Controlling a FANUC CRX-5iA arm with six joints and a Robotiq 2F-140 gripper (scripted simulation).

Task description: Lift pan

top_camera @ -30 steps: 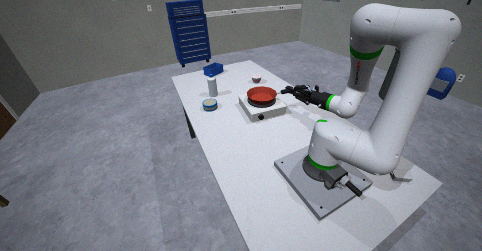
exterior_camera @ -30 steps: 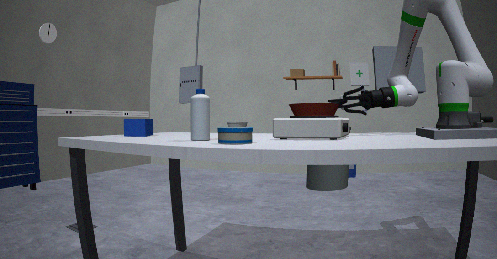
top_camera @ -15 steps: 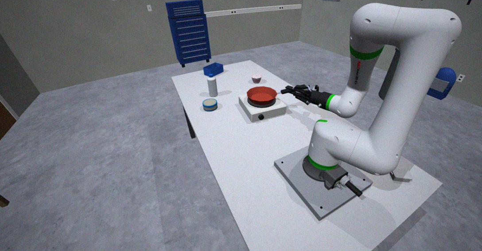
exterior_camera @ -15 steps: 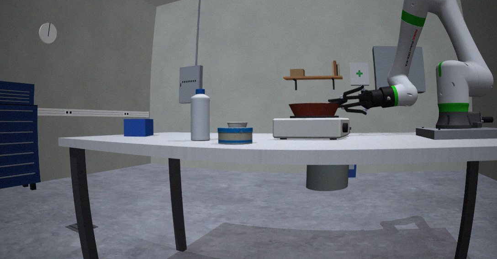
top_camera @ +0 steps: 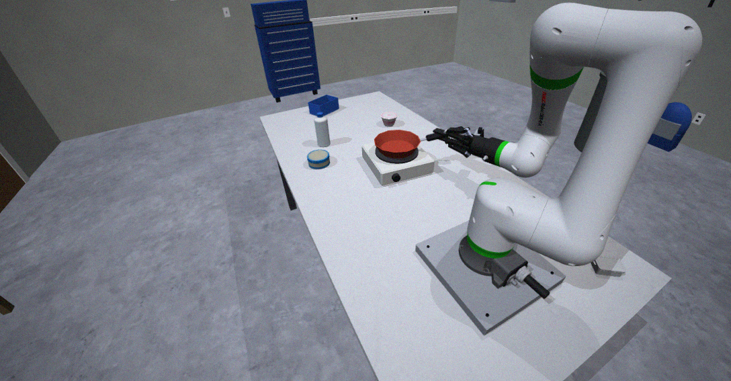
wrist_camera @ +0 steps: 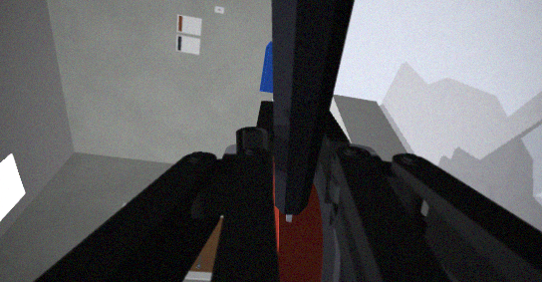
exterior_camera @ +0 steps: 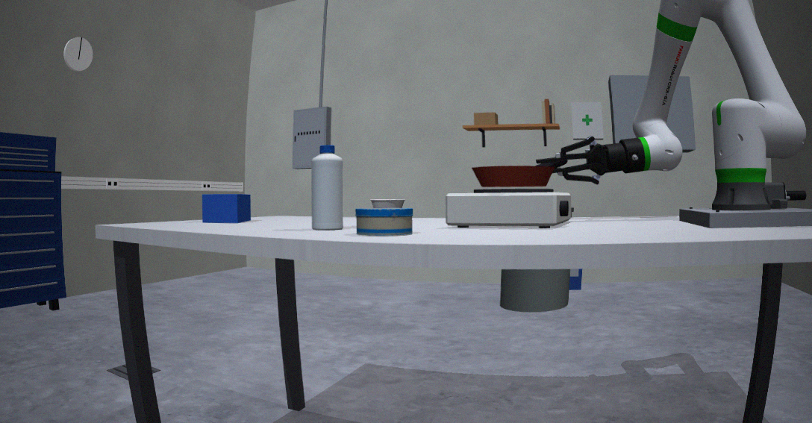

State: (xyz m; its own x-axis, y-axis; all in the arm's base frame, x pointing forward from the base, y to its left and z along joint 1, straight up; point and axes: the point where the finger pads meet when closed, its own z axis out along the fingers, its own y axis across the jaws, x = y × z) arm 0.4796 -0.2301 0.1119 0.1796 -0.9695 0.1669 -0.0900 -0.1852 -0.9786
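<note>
Now: hand 5 cm short of the red pan, 11 cm to the right of it and 3 cm above it. The rest, counted from my hand: white bottle 43 cm ahead, 37 cm to the left, 6 cm below; round blue tin 28 cm ahead, 46 cm to the left, 12 cm below; white hot plate 6 cm ahead, 17 cm to the left, 10 cm below.
</note>
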